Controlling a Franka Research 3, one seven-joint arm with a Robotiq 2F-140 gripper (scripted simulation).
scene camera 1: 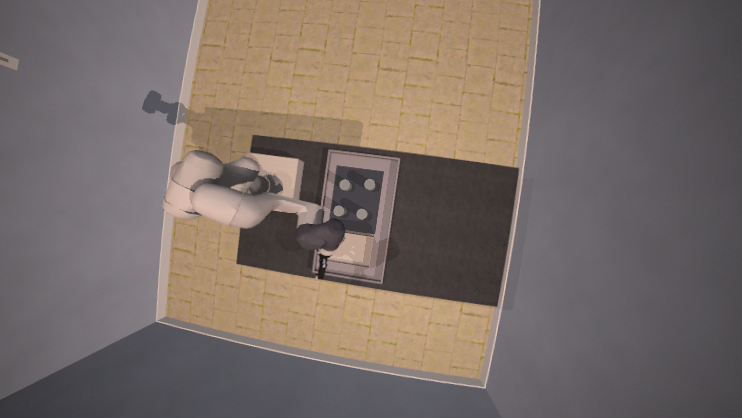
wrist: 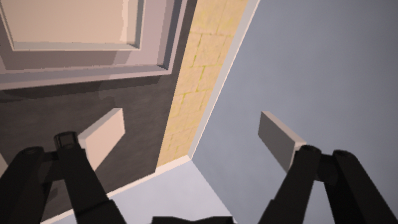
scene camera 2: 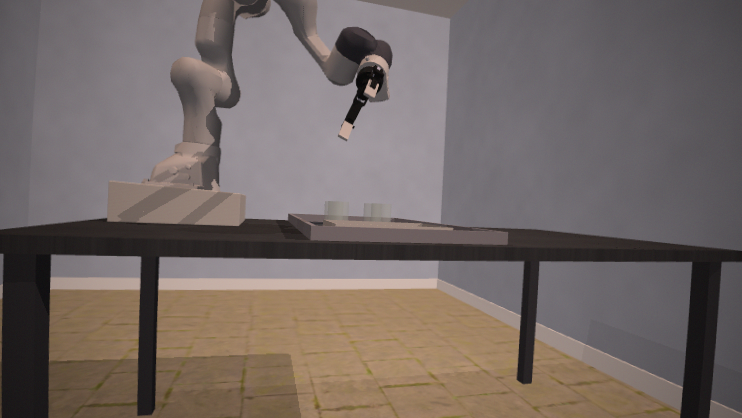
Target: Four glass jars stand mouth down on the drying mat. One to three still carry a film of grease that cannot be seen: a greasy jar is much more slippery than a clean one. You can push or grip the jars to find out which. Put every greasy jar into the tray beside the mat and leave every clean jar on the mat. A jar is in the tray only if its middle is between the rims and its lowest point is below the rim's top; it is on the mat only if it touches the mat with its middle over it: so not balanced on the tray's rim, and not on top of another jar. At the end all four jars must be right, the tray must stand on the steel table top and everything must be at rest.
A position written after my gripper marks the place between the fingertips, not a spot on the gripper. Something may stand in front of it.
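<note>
A pale tray (scene camera 1: 356, 250) and a dark drying mat (scene camera 1: 358, 197) are visible. Also visible: my gripper (scene camera 2: 355, 118); the wrist view likewise shows my gripper (wrist: 192, 122).
</note>
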